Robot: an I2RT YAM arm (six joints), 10 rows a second.
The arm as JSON. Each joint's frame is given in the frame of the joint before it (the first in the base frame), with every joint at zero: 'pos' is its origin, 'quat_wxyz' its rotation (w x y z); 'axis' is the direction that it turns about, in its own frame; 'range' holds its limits. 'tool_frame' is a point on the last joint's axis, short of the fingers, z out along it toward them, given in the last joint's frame.
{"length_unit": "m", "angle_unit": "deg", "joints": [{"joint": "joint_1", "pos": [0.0, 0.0, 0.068], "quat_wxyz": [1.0, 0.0, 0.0, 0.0], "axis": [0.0, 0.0, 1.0], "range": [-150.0, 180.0]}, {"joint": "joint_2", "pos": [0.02, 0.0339, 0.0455], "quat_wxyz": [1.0, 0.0, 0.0, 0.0], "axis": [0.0, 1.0, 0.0], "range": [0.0, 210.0]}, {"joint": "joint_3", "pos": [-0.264, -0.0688, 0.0], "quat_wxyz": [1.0, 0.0, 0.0, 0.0], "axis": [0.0, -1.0, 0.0], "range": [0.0, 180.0]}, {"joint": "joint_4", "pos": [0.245, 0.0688, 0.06], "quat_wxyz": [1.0, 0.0, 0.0, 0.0], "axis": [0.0, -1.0, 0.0], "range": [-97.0, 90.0]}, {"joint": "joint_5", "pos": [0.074, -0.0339, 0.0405], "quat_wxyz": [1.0, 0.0, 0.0, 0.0], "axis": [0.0, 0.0, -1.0], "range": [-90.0, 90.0]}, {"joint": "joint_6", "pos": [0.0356, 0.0, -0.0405], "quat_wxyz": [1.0, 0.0, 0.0, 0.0], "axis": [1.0, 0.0, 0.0], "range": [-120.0, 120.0]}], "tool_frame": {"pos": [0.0, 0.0, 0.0], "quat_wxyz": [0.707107, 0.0, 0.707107, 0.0]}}
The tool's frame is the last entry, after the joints.
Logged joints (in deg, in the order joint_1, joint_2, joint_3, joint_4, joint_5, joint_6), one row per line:
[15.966 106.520 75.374 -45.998 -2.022 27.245]
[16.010 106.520 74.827 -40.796 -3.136 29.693]
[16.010 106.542 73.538 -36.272 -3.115 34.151]
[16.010 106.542 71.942 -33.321 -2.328 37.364]
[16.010 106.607 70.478 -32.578 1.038 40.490]
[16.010 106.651 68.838 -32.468 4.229 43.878]
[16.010 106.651 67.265 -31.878 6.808 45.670]
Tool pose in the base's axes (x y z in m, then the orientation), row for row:
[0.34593 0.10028 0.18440 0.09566 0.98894 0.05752 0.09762]
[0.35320 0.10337 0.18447 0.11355 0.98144 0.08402 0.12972]
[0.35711 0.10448 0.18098 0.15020 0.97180 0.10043 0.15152]
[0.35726 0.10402 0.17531 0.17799 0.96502 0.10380 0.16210]
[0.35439 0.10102 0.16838 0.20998 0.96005 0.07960 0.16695]
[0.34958 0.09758 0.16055 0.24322 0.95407 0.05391 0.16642]
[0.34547 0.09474 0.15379 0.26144 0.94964 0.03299 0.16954]
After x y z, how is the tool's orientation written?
As a quaternion, x y z w.
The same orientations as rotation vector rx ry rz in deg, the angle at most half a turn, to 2 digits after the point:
[16.22 167.73 9.76]
[18.91 163.41 13.99]
[24.70 159.83 16.52]
[29.10 157.79 16.97]
[34.24 156.55 12.98]
[39.67 155.62 8.79]
[42.57 154.63 5.37]

